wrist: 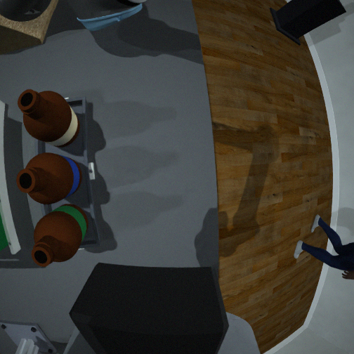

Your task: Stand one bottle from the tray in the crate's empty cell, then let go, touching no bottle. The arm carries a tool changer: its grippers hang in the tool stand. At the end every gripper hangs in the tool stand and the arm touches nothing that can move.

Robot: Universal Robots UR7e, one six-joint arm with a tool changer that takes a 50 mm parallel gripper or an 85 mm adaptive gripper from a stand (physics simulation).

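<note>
Three brown bottles stand in the dark grey tray at the left: one with a cream band, one with a blue band in the middle, and one with a green band nearest the bottom of the view. Their necks point toward the left or lower left of the view. At the left edge part of a pale wall shows with green beside it, probably the crate; its cells do not show. A big black block, fixed to the arm, fills the bottom centre. No fingertips show, so the gripper's state cannot be told.
A tan block with a round dark opening is at the top left, beside a blue-edged arm part. A grey plate with screws is at the bottom left. The table edge runs down the middle; beyond are wooden floor and a person.
</note>
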